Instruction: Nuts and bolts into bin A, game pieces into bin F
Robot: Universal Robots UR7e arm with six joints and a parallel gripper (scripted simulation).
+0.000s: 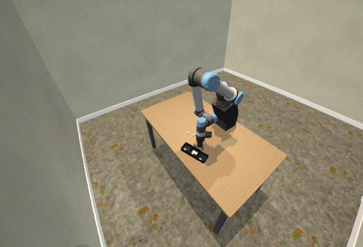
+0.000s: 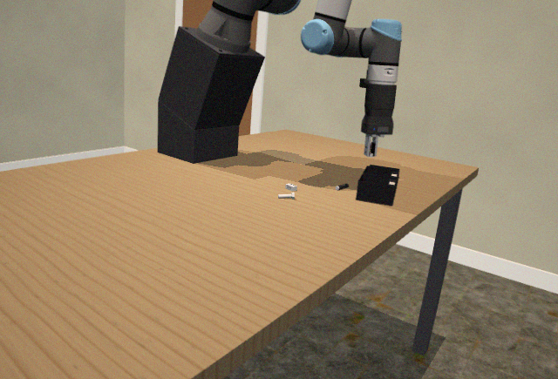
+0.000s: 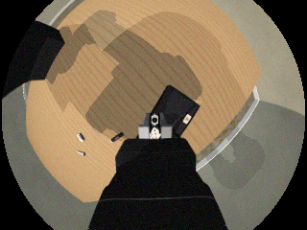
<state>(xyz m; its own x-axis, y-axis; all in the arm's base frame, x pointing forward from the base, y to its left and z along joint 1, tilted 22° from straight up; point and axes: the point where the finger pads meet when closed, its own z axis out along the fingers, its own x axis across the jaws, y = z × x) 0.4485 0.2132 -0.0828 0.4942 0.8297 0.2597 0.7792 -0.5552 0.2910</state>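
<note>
My gripper is now 29 cm to the left of the bolt, 8 cm above it and 2 cm past it. Round my hand: small ring-shaped piece 2 cm below; white speckled piece 8 cm below, 5 cm ahead, 4 cm to the right; black bin 7 cm below, 6 cm ahead, 4 cm to the right.
</note>
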